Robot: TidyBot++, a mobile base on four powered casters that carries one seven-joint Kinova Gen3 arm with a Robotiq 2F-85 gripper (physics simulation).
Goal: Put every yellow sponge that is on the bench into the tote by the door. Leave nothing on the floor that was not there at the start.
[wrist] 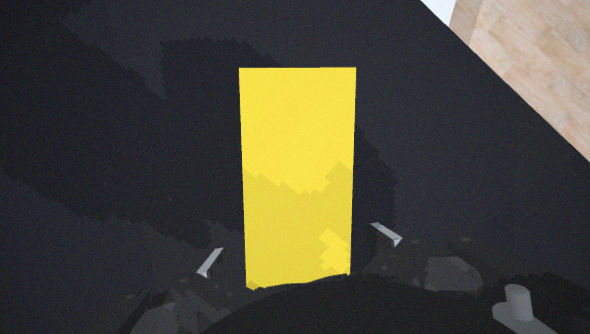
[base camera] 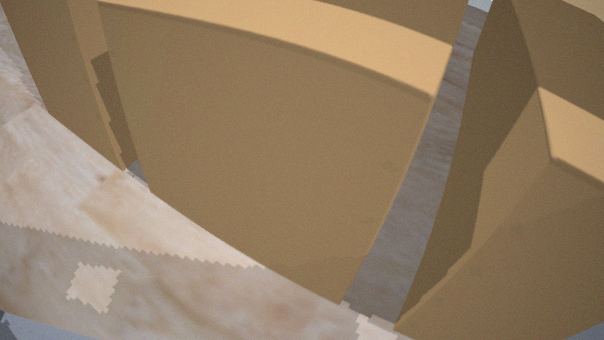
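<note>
A yellow sponge (wrist: 298, 130) lies flat on the dark bench top (wrist: 480, 150) in the middle of the wrist view, its long side running up and down the picture. Its near end is hidden behind the dark gripper body. My gripper (wrist: 299, 250) is open, with one fingertip to the left and one to the right of the sponge's near part, and a gap shows on both sides. Whether the fingertips are above the sponge or level with it is hard to tell. The tote and the door do not show in either view.
In the base camera view, large tan box-like panels (base camera: 270, 150) stand close in front, with another tan piece (base camera: 530, 260) at the right and a narrow shaded gap between them. Pale wooden floor (base camera: 45, 170) (wrist: 540, 65) also shows past the bench's edge in the wrist view.
</note>
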